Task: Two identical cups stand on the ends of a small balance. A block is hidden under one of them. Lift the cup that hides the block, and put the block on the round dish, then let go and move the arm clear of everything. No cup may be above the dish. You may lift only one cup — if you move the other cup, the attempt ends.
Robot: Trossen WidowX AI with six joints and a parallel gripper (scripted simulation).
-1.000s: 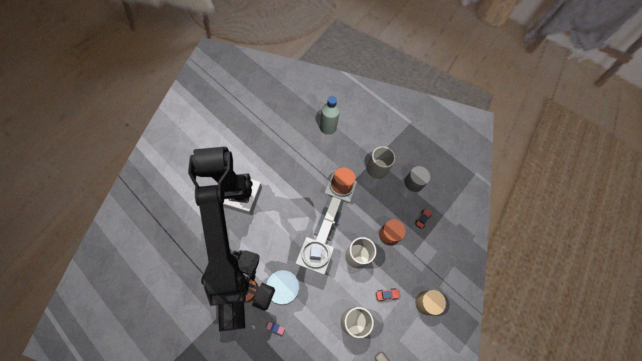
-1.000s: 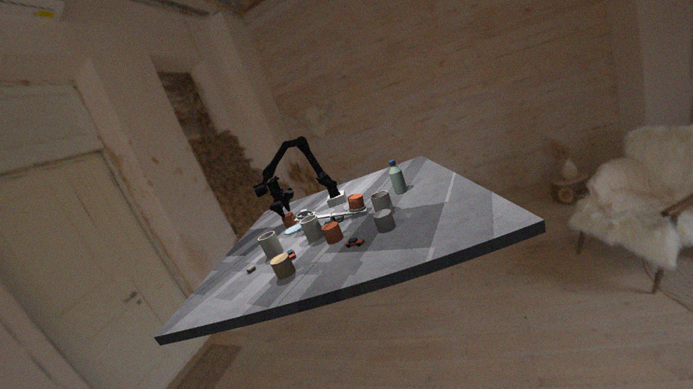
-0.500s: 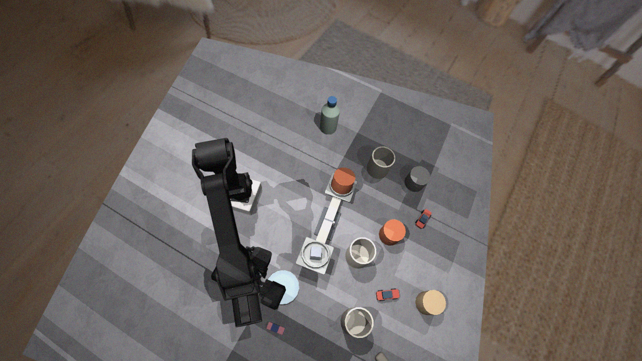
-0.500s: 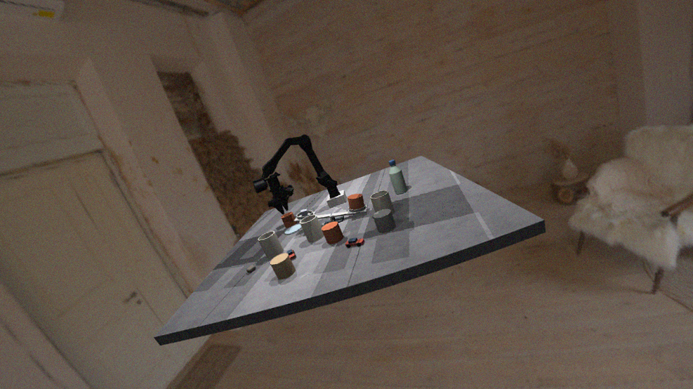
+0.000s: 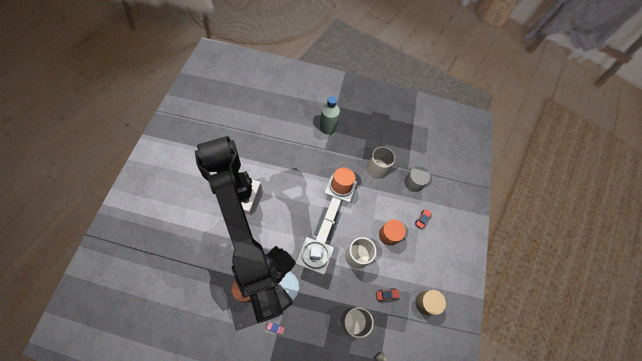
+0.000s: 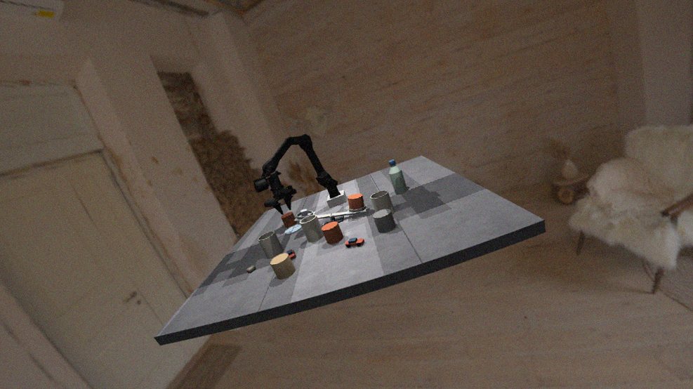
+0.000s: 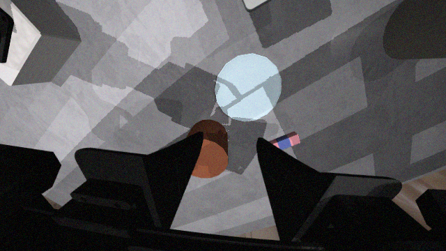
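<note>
The pale blue round dish is 40 mm ahead of my gripper tip and 90 mm below it. Round my gripper tip: pink-blue block 40 mm ahead, 110 mm to the right, 90 mm below; then tan cylinder 510 mm ahead, 10 mm to the right, 60 mm below; then small balance 170 mm ahead, 220 mm to the left, 70 mm below.
</note>
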